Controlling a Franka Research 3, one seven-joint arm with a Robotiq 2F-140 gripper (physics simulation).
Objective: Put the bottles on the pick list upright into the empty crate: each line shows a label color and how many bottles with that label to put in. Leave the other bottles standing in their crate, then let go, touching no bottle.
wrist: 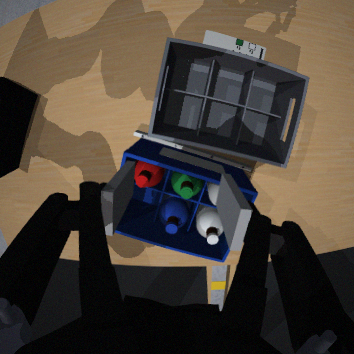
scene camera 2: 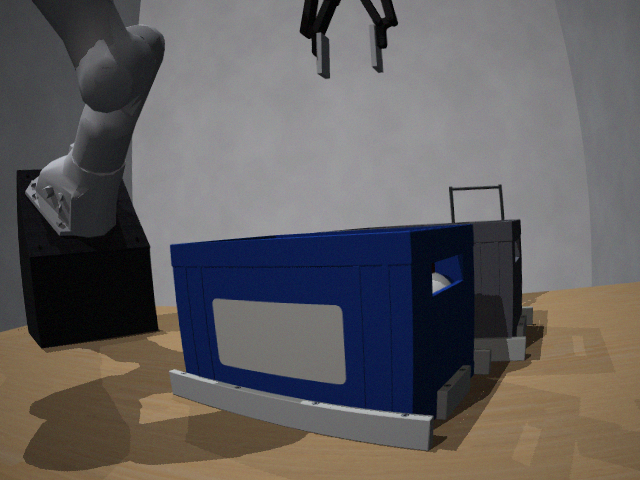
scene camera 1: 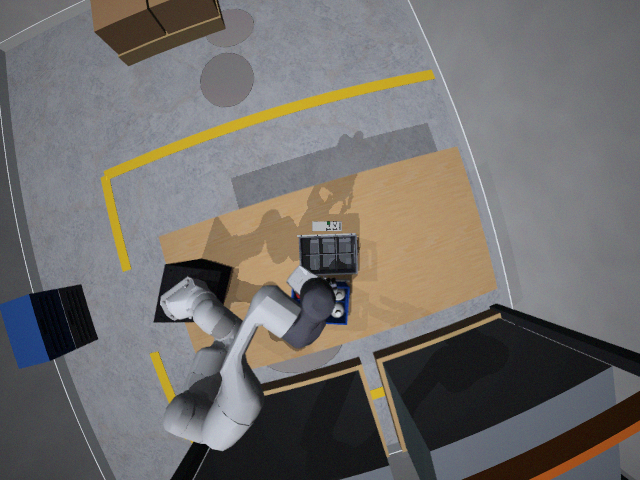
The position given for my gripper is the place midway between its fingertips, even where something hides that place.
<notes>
In view: my gripper (scene camera 2: 350, 72), a blue bottle (wrist: 173, 212), a white bottle (wrist: 208, 224) and a pick list (wrist: 213, 38).
My gripper also shows in the wrist view (wrist: 176, 183).
</notes>
